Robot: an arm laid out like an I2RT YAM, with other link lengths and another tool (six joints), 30 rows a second.
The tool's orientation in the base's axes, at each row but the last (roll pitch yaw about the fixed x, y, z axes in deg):
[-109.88, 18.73, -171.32]
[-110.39, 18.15, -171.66]
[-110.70, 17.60, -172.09]
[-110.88, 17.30, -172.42]
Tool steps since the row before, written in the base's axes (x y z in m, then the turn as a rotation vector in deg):
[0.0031, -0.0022, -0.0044, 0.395, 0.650, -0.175]
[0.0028, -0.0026, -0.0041, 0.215, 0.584, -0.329]
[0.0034, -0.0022, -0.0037, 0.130, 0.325, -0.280]
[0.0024, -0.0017, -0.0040, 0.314, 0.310, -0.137]
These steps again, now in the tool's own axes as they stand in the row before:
[-0.0012, 0.0038, 0.0042, -0.407, 0.502, -0.438]
[-0.0010, 0.0033, 0.0044, -0.180, 0.570, -0.371]
[-0.0018, 0.0032, 0.0041, -0.081, 0.406, -0.172]
[-0.0009, 0.0035, 0.0035, -0.295, 0.315, -0.164]

